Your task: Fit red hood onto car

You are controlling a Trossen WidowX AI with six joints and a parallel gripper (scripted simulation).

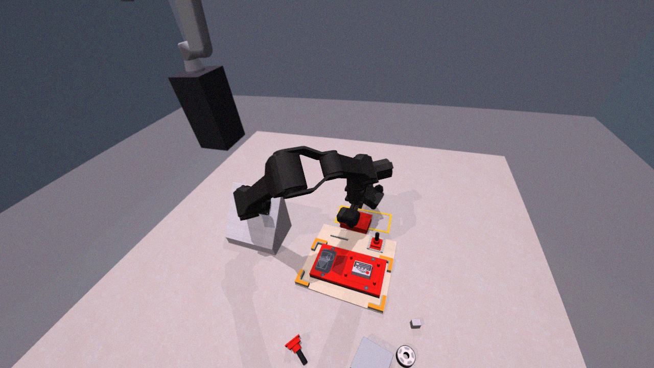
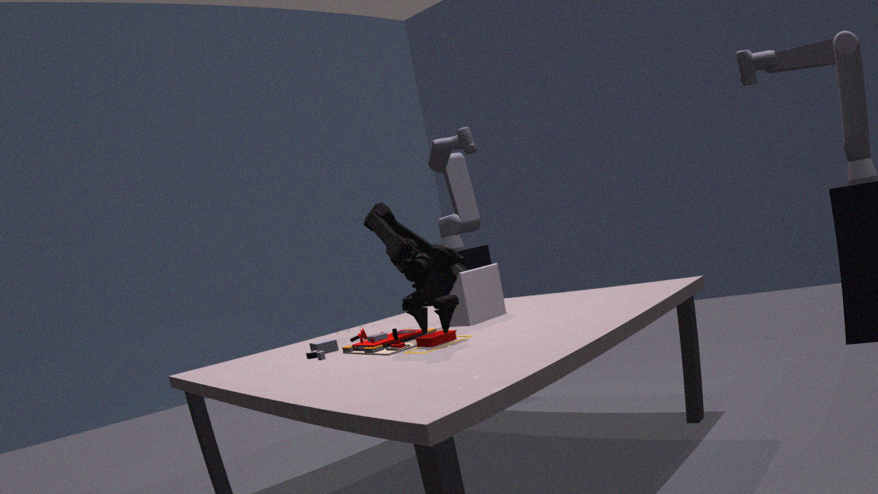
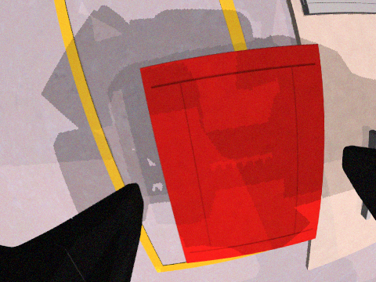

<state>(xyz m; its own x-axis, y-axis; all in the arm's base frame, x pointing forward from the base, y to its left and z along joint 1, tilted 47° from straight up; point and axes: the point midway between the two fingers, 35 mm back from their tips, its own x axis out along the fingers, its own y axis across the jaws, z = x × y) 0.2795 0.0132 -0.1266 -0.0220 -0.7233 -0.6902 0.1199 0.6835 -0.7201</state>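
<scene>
My gripper tip is now 1 cm above the hood. The rest, counted from my gripper tip: white engine block 6 cm ahead, 18 cm to the right.
</scene>
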